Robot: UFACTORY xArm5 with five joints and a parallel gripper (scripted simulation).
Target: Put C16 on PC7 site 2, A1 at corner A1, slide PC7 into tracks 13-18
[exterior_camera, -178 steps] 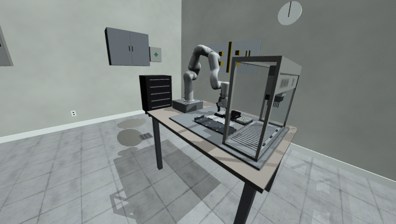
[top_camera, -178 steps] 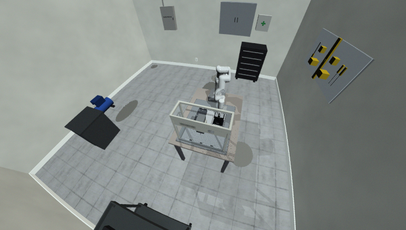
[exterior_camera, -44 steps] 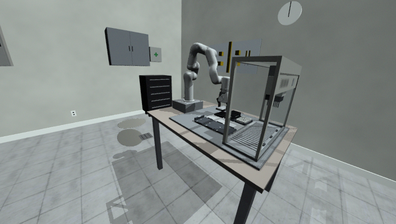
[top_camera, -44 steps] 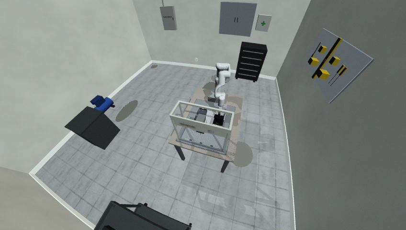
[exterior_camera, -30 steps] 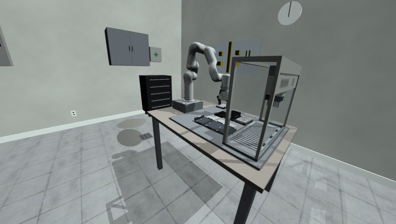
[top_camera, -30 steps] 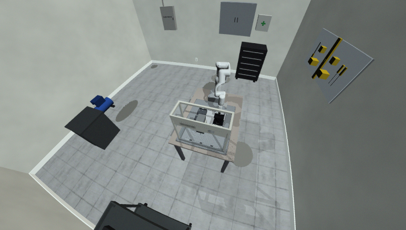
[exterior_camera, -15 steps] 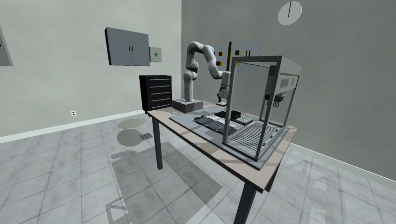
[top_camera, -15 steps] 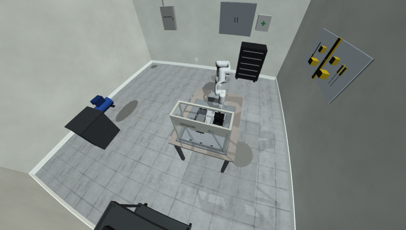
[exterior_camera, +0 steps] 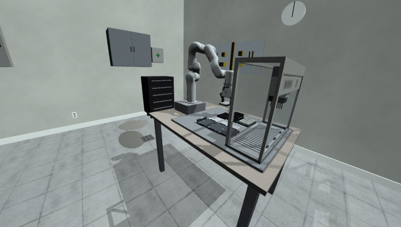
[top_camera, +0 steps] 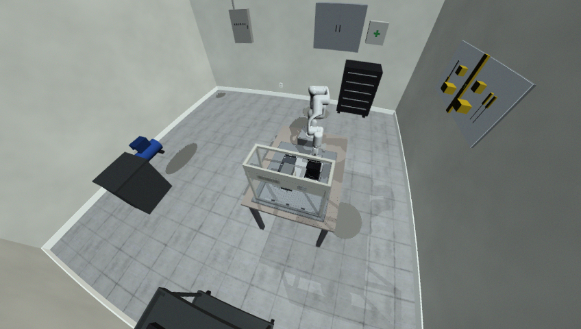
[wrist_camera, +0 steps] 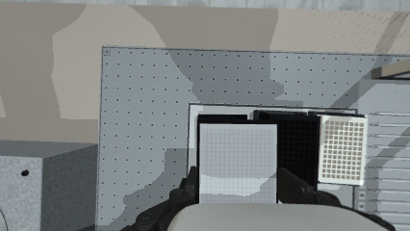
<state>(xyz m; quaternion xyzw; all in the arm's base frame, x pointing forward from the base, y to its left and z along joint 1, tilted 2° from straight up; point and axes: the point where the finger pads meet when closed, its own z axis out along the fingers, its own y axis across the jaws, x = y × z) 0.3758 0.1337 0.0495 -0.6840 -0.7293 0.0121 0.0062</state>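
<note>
My gripper is now 12 cm short of the carrier PC7, 25 cm to the left of it and 13 cm above it. Round my hand: nest S1: 14 cm below; beige pipetting head: 45 cm ahead, 10 cm to the right, 21 cm above; white 96-well plate: 22 cm ahead, 2 cm to the left, 12 cm below.
</note>
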